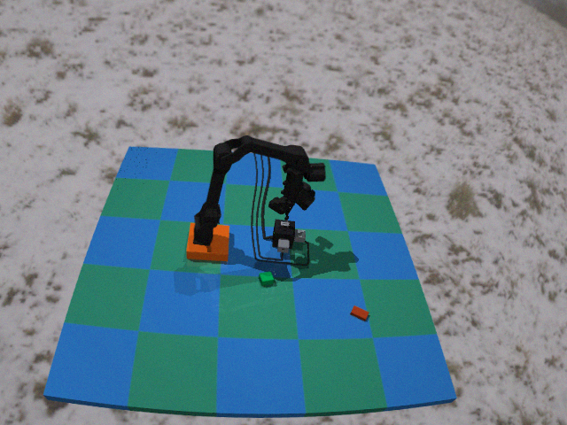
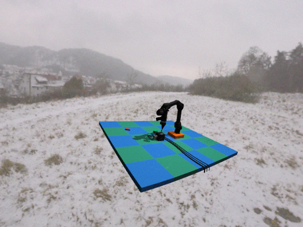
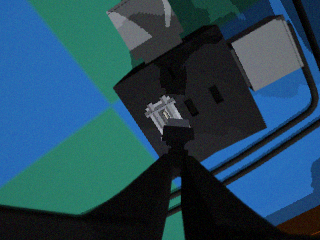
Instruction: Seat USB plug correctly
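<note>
The dark USB plug lies 2 cm below my gripper tip. From my gripper tip the other things lie so: red block 33 cm to the right, 28 cm ahead, 13 cm below; then green block 22 cm to the right, 12 cm below, 5 cm behind; then silver-framed socket 6 cm below, 1 cm to the left.
</note>
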